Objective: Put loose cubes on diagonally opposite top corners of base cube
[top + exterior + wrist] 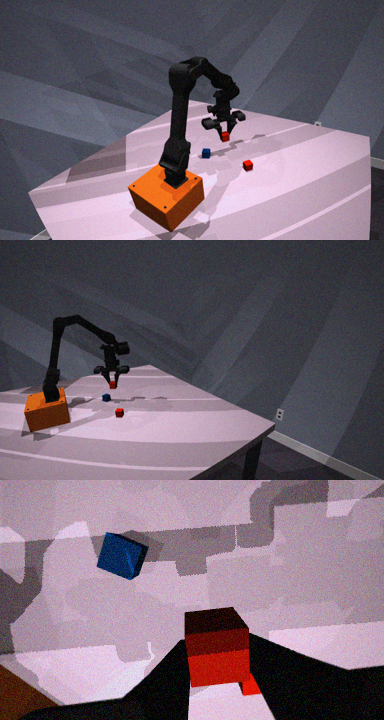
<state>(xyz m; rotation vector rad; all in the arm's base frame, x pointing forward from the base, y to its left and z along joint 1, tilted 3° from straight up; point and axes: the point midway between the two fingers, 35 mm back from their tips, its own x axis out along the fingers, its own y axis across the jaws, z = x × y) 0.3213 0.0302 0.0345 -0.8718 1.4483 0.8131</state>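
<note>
Right now the blue cube is 100 mm below my gripper tip, 80 mm to the left of it and 40 mm behind it.
</note>
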